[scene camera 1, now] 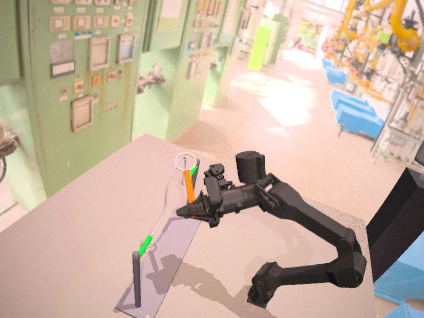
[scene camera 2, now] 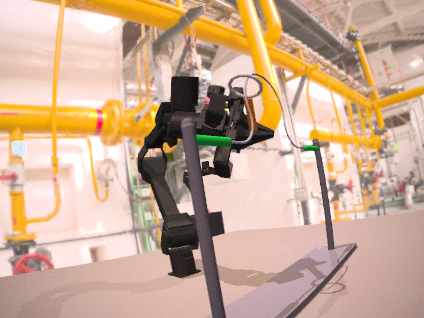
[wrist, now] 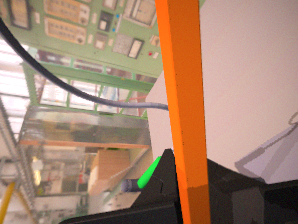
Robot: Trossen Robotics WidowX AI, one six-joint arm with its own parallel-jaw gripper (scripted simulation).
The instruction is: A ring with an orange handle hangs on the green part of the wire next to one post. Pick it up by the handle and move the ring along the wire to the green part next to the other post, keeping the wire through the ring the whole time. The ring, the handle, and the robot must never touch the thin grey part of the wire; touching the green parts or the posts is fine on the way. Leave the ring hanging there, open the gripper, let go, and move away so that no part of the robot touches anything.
Path:
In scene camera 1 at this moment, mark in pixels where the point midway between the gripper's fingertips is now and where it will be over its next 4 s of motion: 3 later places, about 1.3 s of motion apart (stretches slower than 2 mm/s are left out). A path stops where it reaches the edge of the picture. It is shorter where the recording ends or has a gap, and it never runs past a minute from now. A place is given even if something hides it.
My gripper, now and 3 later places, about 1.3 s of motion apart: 176, 213; 180, 212; 186, 202; 193, 185

